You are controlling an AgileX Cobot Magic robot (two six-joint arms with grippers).
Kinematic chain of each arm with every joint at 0, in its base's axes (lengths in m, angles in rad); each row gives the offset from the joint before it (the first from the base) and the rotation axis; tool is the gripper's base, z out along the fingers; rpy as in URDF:
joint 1: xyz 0 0 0.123 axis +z
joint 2: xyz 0 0 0 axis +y
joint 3: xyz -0.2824 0 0.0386 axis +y
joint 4: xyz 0.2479 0 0.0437 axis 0.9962 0 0.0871
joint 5: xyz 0 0 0 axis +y
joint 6: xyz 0.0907 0 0.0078 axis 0.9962 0 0.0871
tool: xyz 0 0 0 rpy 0 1.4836 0
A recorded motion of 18 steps. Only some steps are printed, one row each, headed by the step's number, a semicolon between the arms.
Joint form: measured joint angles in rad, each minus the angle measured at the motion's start. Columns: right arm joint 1, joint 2, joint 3, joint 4, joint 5, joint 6; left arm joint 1, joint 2, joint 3, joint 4, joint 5, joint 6.
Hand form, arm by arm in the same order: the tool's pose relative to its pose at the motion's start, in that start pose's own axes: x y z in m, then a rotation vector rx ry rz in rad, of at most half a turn. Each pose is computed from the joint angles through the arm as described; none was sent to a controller.
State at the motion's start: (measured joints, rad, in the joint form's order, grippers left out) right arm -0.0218 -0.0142 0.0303 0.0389 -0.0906 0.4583; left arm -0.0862 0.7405 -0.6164 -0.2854 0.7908 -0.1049
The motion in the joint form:
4: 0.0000 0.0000 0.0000 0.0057 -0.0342 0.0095; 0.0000 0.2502 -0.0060 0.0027 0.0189 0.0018
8: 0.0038 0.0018 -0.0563 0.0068 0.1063 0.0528; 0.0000 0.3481 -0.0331 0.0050 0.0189 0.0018
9: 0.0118 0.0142 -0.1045 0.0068 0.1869 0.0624; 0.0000 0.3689 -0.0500 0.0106 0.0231 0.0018
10: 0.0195 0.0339 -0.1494 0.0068 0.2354 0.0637; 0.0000 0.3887 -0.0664 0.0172 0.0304 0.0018
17: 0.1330 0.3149 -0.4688 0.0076 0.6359 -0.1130; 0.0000 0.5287 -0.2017 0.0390 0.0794 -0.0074
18: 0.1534 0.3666 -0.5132 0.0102 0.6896 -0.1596; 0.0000 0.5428 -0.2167 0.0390 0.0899 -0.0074
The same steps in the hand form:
4: -0.0028 0.0013 0.0000 -0.0147 -0.0309 0.0152; -0.0041 0.0094 0.0507 -0.0756 0.2468 -0.0455
8: -0.0081 0.0050 -0.0003 0.0191 0.0487 0.0602; -0.0101 0.0114 0.0683 -0.0978 0.3129 -0.0579
9: -0.0150 0.0097 -0.0002 0.0320 0.0931 0.0705; -0.0139 0.0110 0.0709 -0.1027 0.3206 -0.0543
10: -0.0231 0.0148 0.0006 0.0353 0.1181 0.0723; -0.0174 0.0108 0.0734 -0.1083 0.3310 -0.0500
17: -0.0626 0.0471 0.0239 0.0598 0.5040 -0.1152; -0.0460 0.0063 0.0918 -0.1290 0.3832 -0.0448
18: -0.0661 0.0518 0.0297 0.0512 0.5707 -0.1639; -0.0487 0.0057 0.0935 -0.1297 0.3928 -0.0450

